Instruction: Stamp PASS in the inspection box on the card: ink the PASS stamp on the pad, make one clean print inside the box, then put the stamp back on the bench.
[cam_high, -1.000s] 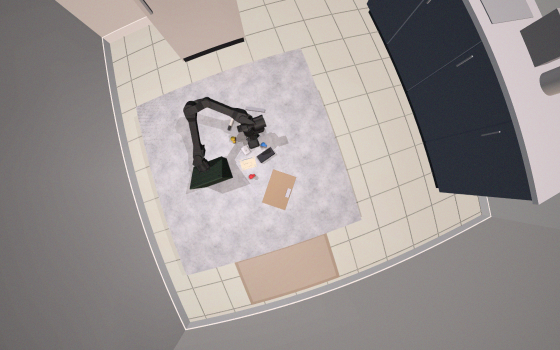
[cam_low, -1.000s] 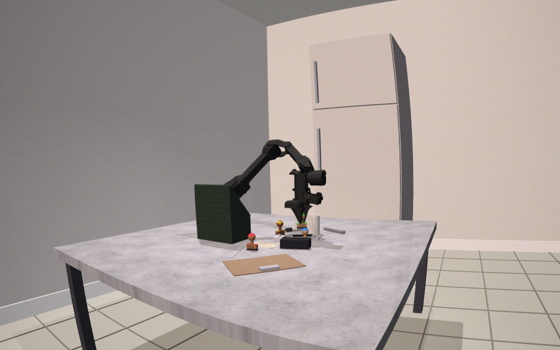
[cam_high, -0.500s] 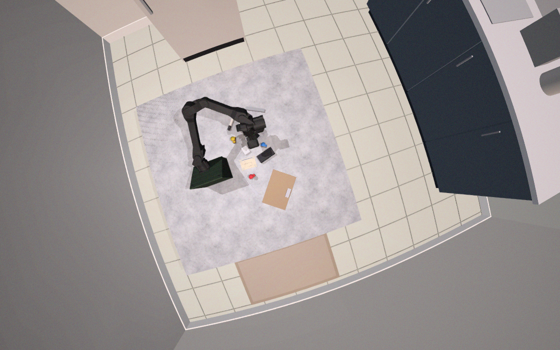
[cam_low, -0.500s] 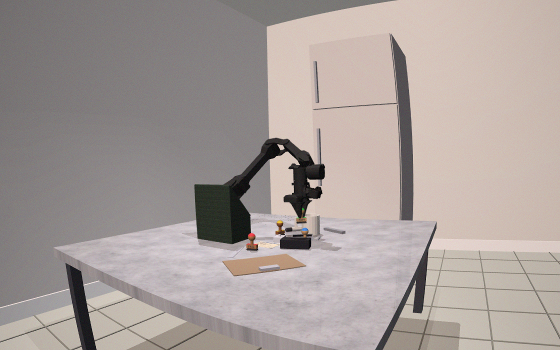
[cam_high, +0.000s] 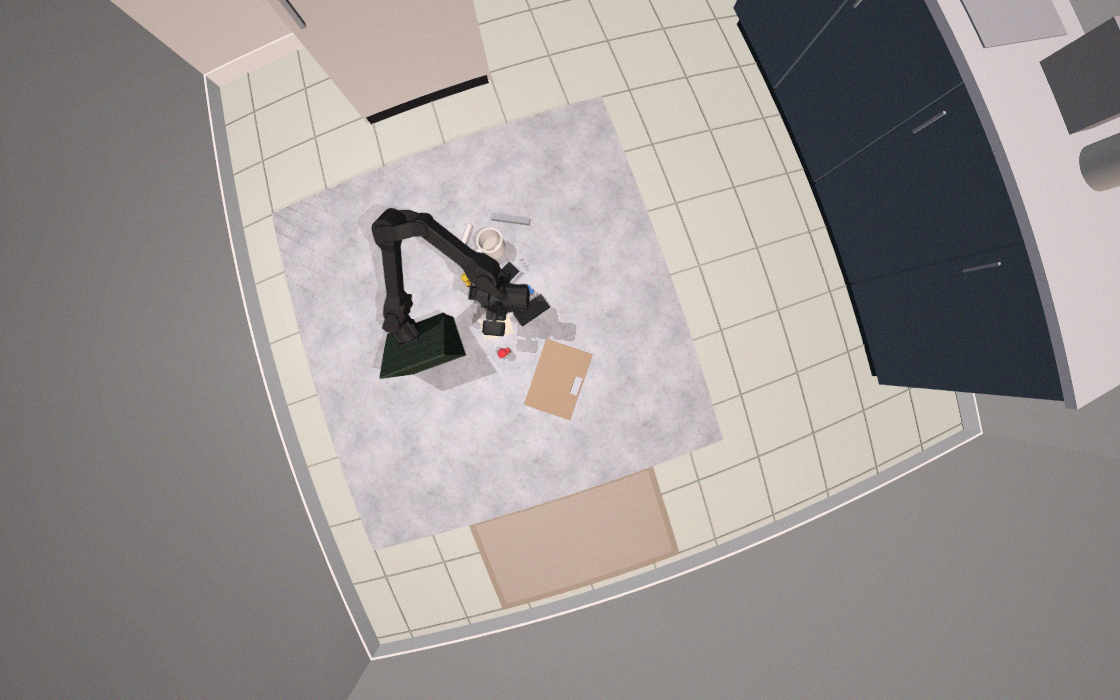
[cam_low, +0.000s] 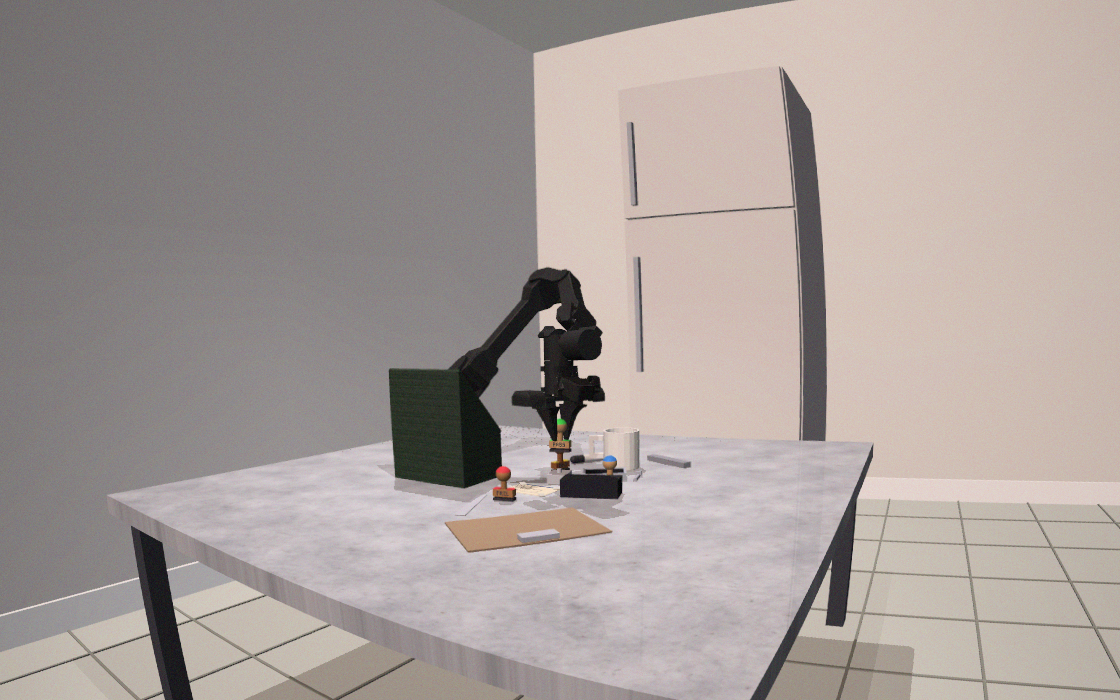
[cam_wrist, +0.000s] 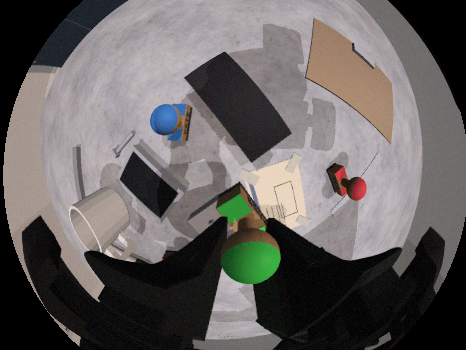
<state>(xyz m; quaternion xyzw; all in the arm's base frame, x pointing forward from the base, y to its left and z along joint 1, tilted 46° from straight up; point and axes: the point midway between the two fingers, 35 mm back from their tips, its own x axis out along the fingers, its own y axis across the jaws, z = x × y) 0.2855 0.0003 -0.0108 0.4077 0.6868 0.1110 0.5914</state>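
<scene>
Right now the cream card is 100 mm below my gripper tip, 50 mm behind it and 40 mm to the right of it. From my gripper tip the other things lie so: green-knobbed PASS stamp right at my gripper tip; then red-knobbed stamp 130 mm to the right, 80 mm below, 50 mm behind; then blue-knobbed stamp 90 mm ahead, 80 mm below, 40 mm to the left.
</scene>
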